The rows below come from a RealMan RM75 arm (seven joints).
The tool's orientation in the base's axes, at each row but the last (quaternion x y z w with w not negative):
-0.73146 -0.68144 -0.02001 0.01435
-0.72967 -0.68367 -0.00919 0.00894
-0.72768 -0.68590 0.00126 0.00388
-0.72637 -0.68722 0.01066 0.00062
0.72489 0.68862 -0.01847 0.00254
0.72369 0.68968 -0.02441 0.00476
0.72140 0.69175 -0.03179 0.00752
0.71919 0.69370 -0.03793 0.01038
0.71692 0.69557 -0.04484 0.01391
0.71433 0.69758 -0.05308 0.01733
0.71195 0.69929 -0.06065 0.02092
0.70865 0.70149 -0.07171 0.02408
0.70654 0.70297 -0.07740 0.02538
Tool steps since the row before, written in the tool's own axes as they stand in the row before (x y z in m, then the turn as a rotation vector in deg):
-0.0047 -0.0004 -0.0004 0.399 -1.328 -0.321
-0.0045 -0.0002 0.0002 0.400 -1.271 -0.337
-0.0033 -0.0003 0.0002 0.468 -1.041 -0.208
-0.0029 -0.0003 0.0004 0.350 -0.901 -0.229
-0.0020 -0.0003 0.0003 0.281 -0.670 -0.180
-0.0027 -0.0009 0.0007 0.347 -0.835 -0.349
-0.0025 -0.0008 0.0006 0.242 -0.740 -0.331
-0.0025 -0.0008 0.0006 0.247 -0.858 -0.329
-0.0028 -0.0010 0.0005 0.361 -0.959 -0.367
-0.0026 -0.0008 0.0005 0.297 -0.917 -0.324
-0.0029 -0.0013 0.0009 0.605 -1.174 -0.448
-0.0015 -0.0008 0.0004 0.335 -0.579 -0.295
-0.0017 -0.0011 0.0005 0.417 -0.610 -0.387
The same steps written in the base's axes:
-0.0007 -0.0047 0.0002 -1.300 0.476 0.332
-0.0005 -0.0045 -0.0003 -1.243 0.473 0.348
-0.0005 -0.0033 -0.0002 -1.010 0.528 0.217
-0.0005 -0.0029 -0.0004 -0.876 0.403 0.238
-0.0004 -0.0020 -0.0002 -0.650 0.320 0.186
-0.0010 -0.0027 -0.0006 -0.807 0.401 0.356
-0.0009 -0.0025 -0.0004 -0.717 0.291 0.341
-0.0009 -0.0025 -0.0004 -0.835 0.301 0.343
-0.0011 -0.0028 -0.0002 -0.931 0.420 0.376
-0.0009 -0.0026 -0.0002 -0.893 0.351 0.337
-0.0014 -0.0030 -0.0005 -1.138 0.677 0.439
-0.0008 -0.0015 -0.0001 -0.556 0.380 0.285
-0.0011 -0.0017 -0.0002 -0.580 0.475 0.366

